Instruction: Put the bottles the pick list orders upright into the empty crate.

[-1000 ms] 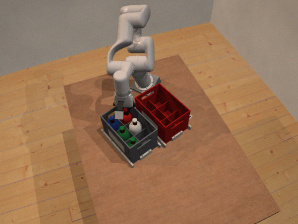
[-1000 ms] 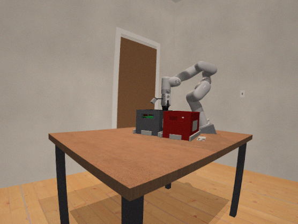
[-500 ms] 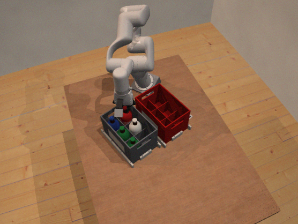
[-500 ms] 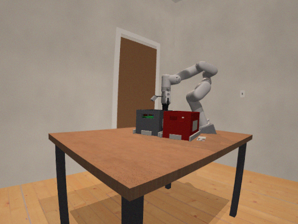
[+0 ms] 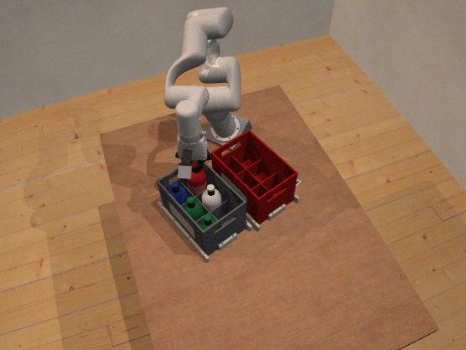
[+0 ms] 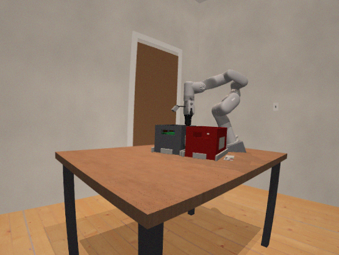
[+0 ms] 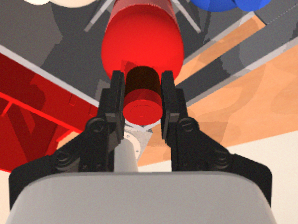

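The red bottle is 70 mm below my hand. From my hand the other things lie so: white bottle (110 mm below, 80 mm ahead, 30 mm to the left); then blue bottle (110 mm below, 90 mm to the right, 30 mm ahead); then grey crate (120 mm below, 100 mm ahead, 10 mm to the right).
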